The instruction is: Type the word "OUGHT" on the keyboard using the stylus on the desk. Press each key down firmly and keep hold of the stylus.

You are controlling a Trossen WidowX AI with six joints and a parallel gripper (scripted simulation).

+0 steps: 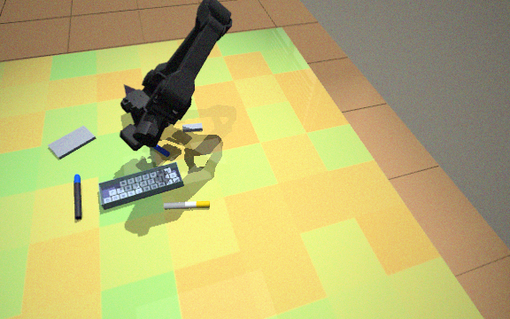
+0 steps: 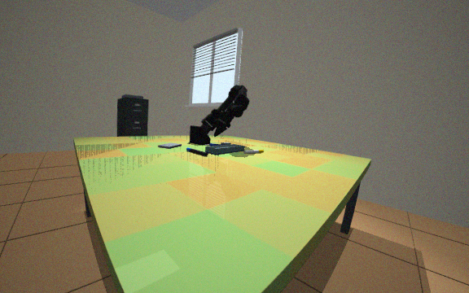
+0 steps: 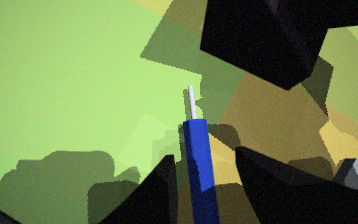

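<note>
My gripper tip is 1 cm past the stylus, 1 cm to the left of it and 5 cm above it. Also, from my gripper tip: small grey block 3 cm behind, 13 cm to the left, 5 cm below; then grey stylus tip 4 cm behind, 2 cm to the right, 5 cm below; then flat grey slab 10 cm behind, 23 cm to the right, 6 cm below.
</note>
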